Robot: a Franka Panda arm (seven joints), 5 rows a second.
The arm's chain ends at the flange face. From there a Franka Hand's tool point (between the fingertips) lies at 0.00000 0.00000 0.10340 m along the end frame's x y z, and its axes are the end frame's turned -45 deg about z.
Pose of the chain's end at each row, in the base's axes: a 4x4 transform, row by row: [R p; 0 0 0 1], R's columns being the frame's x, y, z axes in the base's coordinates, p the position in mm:
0.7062 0.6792 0.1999 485.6; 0.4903 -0.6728 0.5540 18.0; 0.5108 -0.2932 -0.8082 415.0; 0 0 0 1
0.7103 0.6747 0.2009 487.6; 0.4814 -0.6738 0.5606 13.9; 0.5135 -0.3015 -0.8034 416.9; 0 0 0 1
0.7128 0.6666 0.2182 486.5; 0.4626 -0.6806 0.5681 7.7; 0.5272 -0.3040 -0.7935 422.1; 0 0 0 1
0.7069 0.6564 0.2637 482.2; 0.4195 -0.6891 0.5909 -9.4; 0.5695 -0.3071 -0.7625 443.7; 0 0 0 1
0.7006 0.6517 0.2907 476.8; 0.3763 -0.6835 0.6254 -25.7; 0.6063 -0.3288 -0.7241 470.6; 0 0 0 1
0.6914 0.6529 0.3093 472.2; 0.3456 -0.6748 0.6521 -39.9; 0.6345 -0.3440 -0.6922 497.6; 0 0 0 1
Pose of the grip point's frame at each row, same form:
0.0191 0.9796 0.1999 506.3; 0.8224 -0.1290 0.5540 75.3; 0.5685 0.1539 -0.8082 331.4; 0 0 0 1
0.0252 0.9793 0.2009 508.4; 0.8168 -0.1360 0.5606 71.9; 0.5763 0.1499 -0.8034 333.8; 0 0 0 1
0.0327 0.9754 0.2182 509.1; 0.8084 -0.1541 0.5681 66.4; 0.5877 0.1578 -0.7935 340.1; 0 0 0 1
0.0357 0.9640 0.2637 509.5; 0.7839 -0.1906 0.5909 51.7; 0.6198 0.1855 -0.7625 364.9; 0 0 0 1
0.0346 0.9562 0.2907 506.9; 0.7494 -0.2172 0.6254 39.0; 0.6612 0.1962 -0.7241 395.7; 0 0 0 1
0.0272 0.9506 0.3093 504.2; 0.7215 -0.2328 0.6521 27.5; 0.6919 0.2054 -0.6922 426.0; 0 0 0 1

